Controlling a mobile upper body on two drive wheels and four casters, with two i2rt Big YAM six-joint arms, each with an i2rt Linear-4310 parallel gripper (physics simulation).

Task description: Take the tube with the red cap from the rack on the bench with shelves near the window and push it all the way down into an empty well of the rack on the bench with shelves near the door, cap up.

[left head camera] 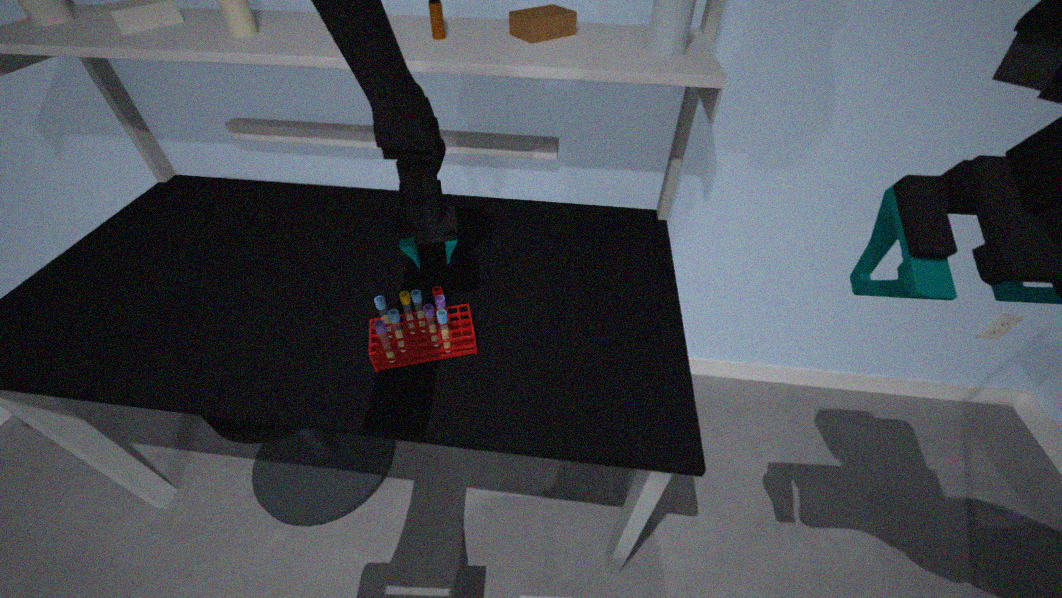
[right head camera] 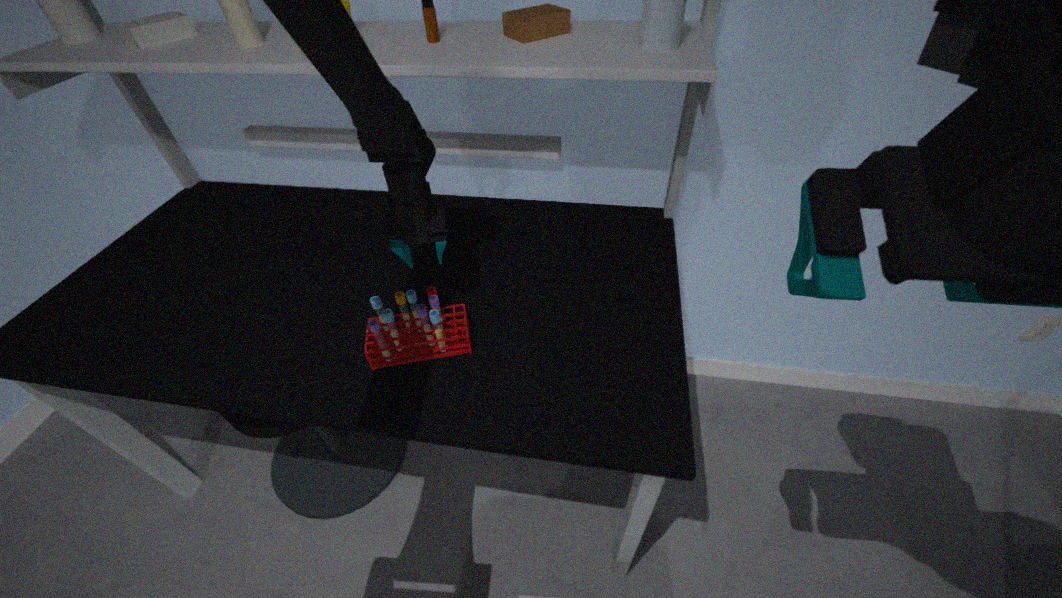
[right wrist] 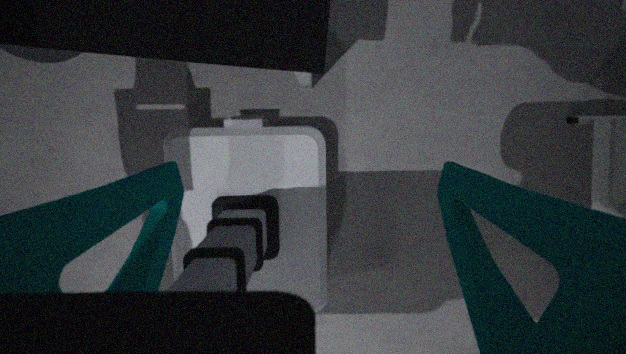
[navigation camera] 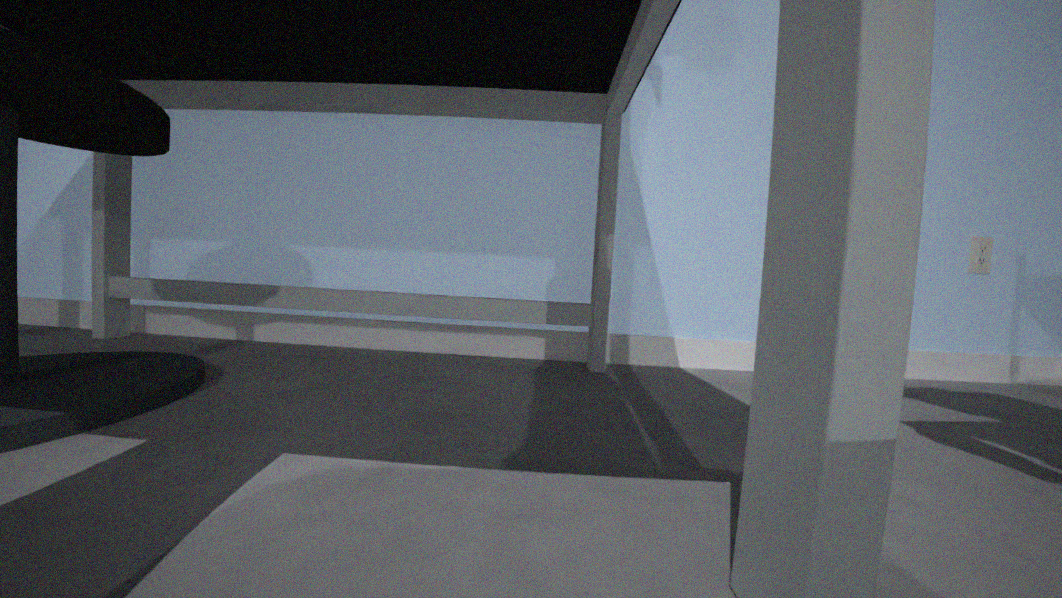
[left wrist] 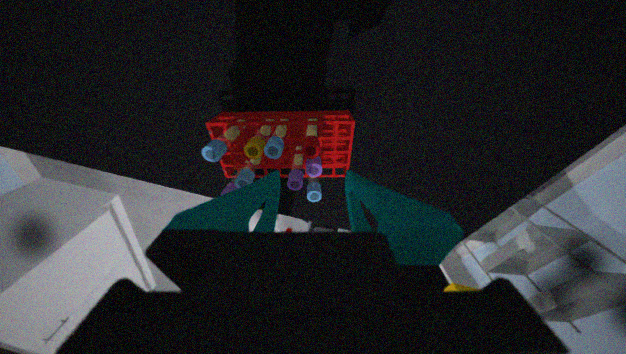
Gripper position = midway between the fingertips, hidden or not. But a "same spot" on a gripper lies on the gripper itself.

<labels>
my right gripper: left head camera; right head camera; right wrist 310, 176; not seen in the navigation camera view (out of frame); not seen in the left wrist view (out of frame)
same spot on my right gripper: [left head camera: 914, 209] = [right head camera: 823, 204]
</labels>
